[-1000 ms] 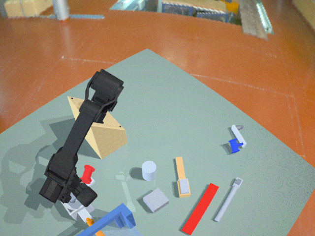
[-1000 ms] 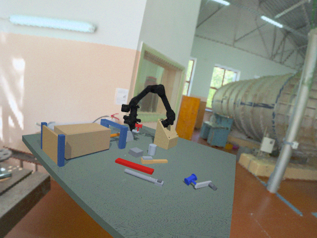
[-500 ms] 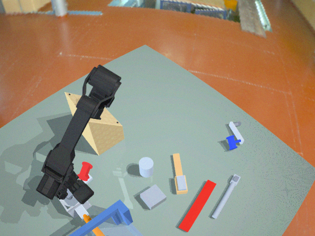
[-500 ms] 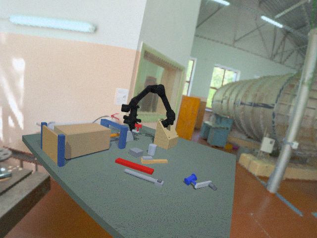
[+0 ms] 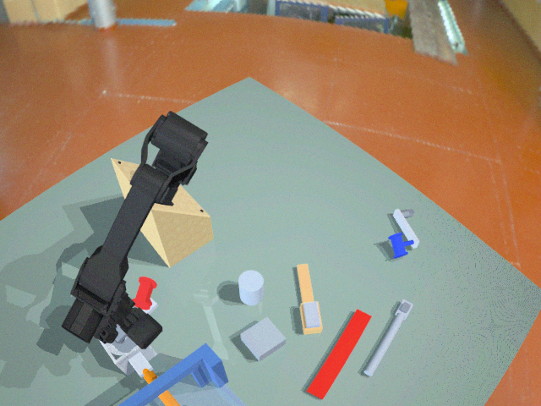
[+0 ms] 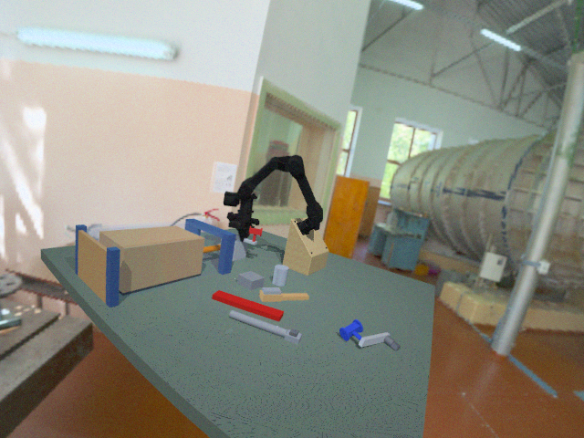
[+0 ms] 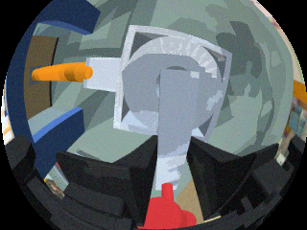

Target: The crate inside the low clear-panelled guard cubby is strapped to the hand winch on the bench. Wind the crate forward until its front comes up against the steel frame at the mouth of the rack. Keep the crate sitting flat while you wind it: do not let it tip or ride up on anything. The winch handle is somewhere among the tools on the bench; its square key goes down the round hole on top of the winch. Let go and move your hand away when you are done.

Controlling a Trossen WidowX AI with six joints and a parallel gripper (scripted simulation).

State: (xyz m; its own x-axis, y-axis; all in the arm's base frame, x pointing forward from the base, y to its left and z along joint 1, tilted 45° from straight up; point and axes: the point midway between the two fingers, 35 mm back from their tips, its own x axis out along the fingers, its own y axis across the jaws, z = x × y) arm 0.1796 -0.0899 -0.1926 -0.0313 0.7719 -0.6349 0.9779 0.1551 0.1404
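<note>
Now: the winch handle 2 cm to the left of my gripper tip and 2 cm above it. Also, from my gripper tip: pale grey winch 6 cm below, 5 cm to the right, 1 cm behind; red knob 5 cm to the left, 5 cm above, 1 cm behind; blue frame 17 cm ahead, 4 cm to the right, 2 cm above.
</note>
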